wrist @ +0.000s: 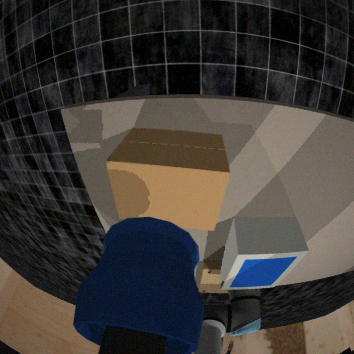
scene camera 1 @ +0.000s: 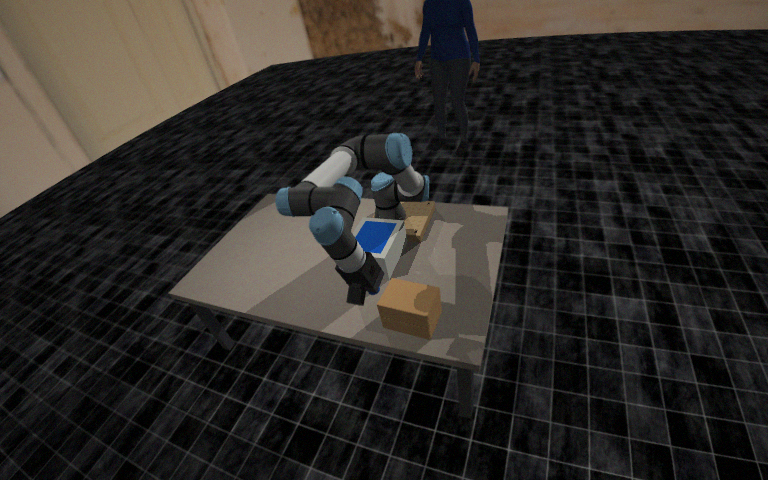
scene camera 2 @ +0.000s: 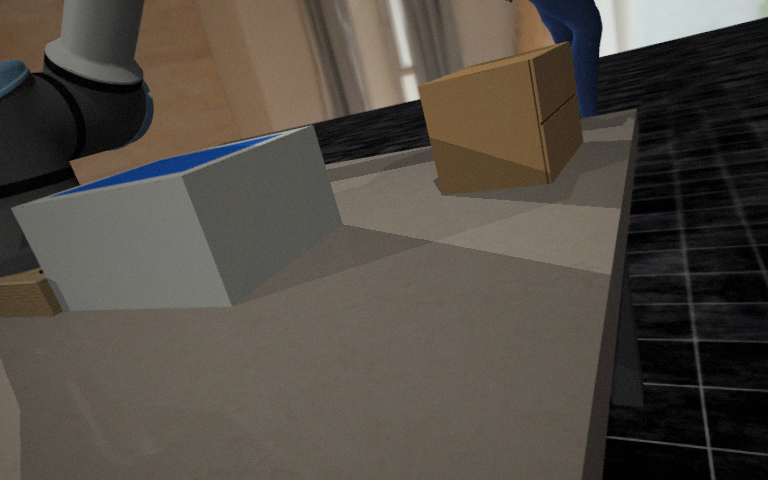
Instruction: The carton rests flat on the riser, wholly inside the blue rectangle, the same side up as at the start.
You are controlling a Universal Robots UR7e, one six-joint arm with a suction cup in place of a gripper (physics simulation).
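Places are measured from the arm's base along level axes (x ahead, y left, z up), in millimetres.
Where they show: hand, tool point: point(wrist: 149, 256); arm's base, link origin: point(scene camera 1: 390, 217).
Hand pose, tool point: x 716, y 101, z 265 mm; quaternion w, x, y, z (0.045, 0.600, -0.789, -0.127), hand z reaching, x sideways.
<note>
Things, the pixels of their centre, and the offset from my tool point. Level surfaces: height alone.
- brown carton, body centre: point(scene camera 2: 507, 116) point(wrist: 170, 175) point(scene camera 1: 410, 308) dz -242, dx -133, dy +61 mm
- light grey riser, body centre: point(scene camera 2: 190, 216) point(wrist: 257, 257) point(scene camera 1: 375, 246) dz -247, dx -477, dy -130 mm
- blue rectangle, body centre: point(scene camera 2: 169, 164) point(wrist: 260, 274) point(scene camera 1: 372, 236) dz -187, dx -477, dy -130 mm
- table, surface height: dz -307 mm
The brown carton point(scene camera 1: 408, 305) point(scene camera 2: 481, 121) point(wrist: 172, 192) rests flat on the table near its edge, outside the blue rectangle. The light grey riser point(scene camera 1: 394, 257) point(scene camera 2: 130, 243) point(wrist: 270, 235) stands apart from it, nearer the arm's base. The blue rectangle point(scene camera 1: 376, 234) point(scene camera 2: 175, 164) point(wrist: 262, 271) lies on the riser's top, with no carton on it. My gripper point(scene camera 1: 373, 291) point(wrist: 150, 225), a dark blue suction cup, is tilted and holds nothing. It hangs beside the carton in scene camera 1 and overlaps the carton's lower edge in the wrist view; the exact gap is unclear.
A wooden block point(scene camera 1: 421, 217) point(scene camera 2: 25, 297) point(wrist: 212, 282) lies beside the riser, near the arm's base. The table point(scene camera 1: 254, 271) point(scene camera 2: 339, 367) ends close beyond the carton. A person point(scene camera 1: 450, 33) point(scene camera 2: 586, 50) in blue stands on the floor behind the table.
</note>
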